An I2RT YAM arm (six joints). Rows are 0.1 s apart.
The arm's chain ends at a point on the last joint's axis. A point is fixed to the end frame.
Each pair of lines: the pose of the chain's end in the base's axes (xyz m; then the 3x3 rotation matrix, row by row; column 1 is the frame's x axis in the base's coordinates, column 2 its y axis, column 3 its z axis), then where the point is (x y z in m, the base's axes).
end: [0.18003 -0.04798 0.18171], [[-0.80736 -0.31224 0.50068], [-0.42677 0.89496 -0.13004], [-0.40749 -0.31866 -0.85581]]
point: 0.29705 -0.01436 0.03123
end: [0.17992 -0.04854 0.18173], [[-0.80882 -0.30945 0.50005], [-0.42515 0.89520 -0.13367], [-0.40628 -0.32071 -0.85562]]
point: 0.29701 -0.01566 0.03114
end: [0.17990 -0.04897 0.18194], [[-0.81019 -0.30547 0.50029], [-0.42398 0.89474 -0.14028], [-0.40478 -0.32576 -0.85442]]
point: 0.29726 -0.01737 0.03129
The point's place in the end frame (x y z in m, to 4 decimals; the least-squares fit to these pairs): -0.0475 0.0415 0.1830
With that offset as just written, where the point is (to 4 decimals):
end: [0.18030 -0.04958 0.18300], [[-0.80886 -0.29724 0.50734], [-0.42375 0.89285 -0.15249], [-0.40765 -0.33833 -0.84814]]
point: 0.2992 -0.0203 0.0331
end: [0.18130 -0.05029 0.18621], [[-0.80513 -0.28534 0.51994], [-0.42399 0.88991 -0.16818], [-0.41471 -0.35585 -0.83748]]
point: 0.3029 -0.0240 0.0379
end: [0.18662 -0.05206 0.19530], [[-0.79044 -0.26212 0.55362], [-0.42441 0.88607 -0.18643], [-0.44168 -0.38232 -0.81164]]
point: 0.3146 -0.0292 0.0519
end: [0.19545 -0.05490 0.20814], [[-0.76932 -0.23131 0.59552], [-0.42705 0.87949 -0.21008], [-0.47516 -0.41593 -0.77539]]
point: 0.3314 -0.0366 0.0716
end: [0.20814 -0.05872 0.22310], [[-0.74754 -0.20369 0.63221], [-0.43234 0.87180 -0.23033], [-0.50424 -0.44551 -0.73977]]
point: 0.3509 -0.0442 0.0932
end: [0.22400 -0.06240 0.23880], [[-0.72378 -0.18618 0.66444], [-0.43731 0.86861 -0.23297], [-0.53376 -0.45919 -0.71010]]
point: 0.3722 -0.0482 0.1151
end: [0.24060 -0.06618 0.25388], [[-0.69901 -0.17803 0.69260], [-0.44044 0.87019 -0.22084], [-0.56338 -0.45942 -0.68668]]
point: 0.3932 -0.0496 0.1359
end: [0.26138 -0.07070 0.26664], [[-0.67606 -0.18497 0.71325], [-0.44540 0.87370 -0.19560], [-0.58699 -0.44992 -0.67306]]
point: 0.4163 -0.0491 0.1527
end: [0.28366 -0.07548 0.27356], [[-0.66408 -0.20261 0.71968], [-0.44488 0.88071 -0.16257], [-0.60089 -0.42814 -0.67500]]
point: 0.4385 -0.0475 0.1608
